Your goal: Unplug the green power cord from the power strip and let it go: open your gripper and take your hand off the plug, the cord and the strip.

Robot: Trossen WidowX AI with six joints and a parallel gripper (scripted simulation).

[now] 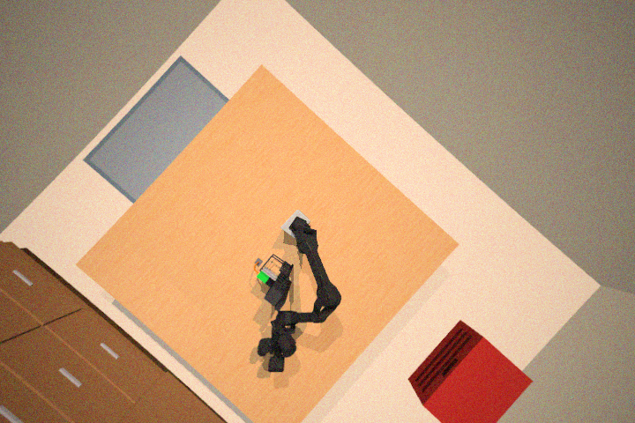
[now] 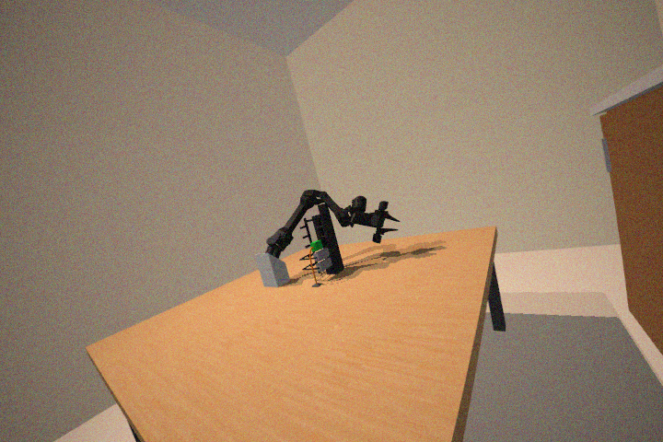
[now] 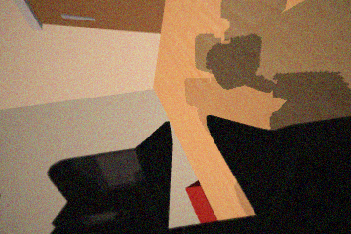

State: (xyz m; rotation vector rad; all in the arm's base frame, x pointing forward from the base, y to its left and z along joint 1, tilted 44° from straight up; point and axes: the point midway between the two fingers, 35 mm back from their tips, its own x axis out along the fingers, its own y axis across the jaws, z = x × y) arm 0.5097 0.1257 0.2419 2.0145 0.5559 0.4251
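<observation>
Now: the green plug 28 cm behind my gripper tip, 25 cm to the right of it and 3 cm above it.
</observation>
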